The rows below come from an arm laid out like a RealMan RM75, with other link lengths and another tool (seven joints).
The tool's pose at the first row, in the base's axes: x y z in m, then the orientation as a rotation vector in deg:
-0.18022 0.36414 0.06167 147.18 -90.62 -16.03
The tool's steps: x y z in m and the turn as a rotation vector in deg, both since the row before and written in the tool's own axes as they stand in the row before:
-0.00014 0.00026 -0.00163 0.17 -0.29 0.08
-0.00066 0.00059 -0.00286 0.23 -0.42 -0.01
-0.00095 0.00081 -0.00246 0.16 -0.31 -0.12
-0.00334 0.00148 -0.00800 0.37 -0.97 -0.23
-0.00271 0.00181 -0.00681 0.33 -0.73 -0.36
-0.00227 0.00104 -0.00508 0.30 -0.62 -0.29
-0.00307 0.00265 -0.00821 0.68 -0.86 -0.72
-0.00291 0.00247 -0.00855 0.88 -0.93 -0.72
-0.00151 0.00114 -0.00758 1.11 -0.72 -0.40
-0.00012 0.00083 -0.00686 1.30 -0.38 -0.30
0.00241 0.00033 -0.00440 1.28 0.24 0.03
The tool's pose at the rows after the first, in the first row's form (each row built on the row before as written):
-0.18016 0.36415 0.06333 147.31 -90.91 -16.29
-0.18035 0.36445 0.06630 147.60 -91.16 -16.68
-0.18095 0.36490 0.06896 147.90 -91.20 -16.99
-0.18199 0.36704 0.07743 148.63 -91.43 -18.04
-0.18329 0.36836 0.08475 149.38 -91.40 -18.82
-0.18410 0.36962 0.09021 150.01 -91.40 -19.47
-0.18599 0.37056 0.09912 151.36 -91.15 -20.20
-0.18762 0.37122 0.10832 152.88 -91.02 -20.90
-0.18773 0.37118 0.11613 -153.36 90.86 21.02
-0.18716 0.37001 0.12292 -152.38 90.02 20.34
-0.18554 0.36715 0.12672 -151.55 89.81 18.91

